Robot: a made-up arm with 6 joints. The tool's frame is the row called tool. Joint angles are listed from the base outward. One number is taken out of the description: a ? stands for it. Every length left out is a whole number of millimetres.
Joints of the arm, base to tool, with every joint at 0 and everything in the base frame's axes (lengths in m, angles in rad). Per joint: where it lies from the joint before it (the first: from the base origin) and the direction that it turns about. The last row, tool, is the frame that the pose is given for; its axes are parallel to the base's.
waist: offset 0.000 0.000 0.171 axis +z
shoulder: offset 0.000 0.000 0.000 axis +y
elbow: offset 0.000 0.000 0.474 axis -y
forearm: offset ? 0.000 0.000 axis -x
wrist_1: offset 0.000 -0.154 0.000 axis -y
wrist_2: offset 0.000 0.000 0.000 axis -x
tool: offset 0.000 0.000 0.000
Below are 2 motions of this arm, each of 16 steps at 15 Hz.
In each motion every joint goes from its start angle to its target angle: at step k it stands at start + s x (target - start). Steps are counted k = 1, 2, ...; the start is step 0. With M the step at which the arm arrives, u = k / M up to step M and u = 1 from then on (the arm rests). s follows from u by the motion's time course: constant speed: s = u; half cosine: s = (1 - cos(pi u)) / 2; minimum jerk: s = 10 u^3 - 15 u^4 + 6 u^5.
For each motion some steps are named. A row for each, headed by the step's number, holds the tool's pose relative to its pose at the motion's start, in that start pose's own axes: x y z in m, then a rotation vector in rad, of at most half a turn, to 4 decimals.
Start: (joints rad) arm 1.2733 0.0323 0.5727 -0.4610 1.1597 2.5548
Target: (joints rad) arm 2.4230 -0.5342 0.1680 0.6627 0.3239 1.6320
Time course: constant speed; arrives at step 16
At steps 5, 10, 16:
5: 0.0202 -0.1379 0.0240 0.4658 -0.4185 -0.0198
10: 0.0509 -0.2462 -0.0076 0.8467 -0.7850 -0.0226
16: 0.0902 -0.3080 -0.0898 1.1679 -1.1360 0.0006

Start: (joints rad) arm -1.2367 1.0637 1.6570 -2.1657 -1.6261 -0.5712
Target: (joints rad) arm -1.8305 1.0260 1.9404 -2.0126 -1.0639 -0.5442
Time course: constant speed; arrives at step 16
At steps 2, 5, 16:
2: -0.0449 0.0441 -0.0214 -0.0691 -0.1172 0.0000
5: -0.1073 0.1087 -0.0625 -0.1784 -0.2901 0.0021
16: -0.2689 0.3193 -0.2888 -0.6409 -0.8814 0.0255

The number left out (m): 0.420
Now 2 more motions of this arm.
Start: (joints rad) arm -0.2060 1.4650 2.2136 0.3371 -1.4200 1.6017
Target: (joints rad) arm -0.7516 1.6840 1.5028 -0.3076 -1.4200 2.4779
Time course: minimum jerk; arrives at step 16
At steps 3, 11, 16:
3: 0.0297 0.0094 -0.0120 -0.0361 -0.0155 0.0486
11: 0.3770 0.3740 -0.2381 -0.2586 -0.5451 0.6166
16: 0.4072 0.5015 -0.2781 -0.2153 -0.7096 0.6581

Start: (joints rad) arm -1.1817 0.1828 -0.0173 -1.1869 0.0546 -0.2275
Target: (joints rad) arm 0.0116 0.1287 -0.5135 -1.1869 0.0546 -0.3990
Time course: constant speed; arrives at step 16
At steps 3, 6, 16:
3: -0.0221 -0.0178 -0.1032 -0.0212 0.2274 -0.0485
6: -0.0656 -0.0402 -0.1920 -0.0612 0.4486 -0.1018
16: -0.2875 -0.1390 -0.3378 -0.3362 1.1231 -0.2825

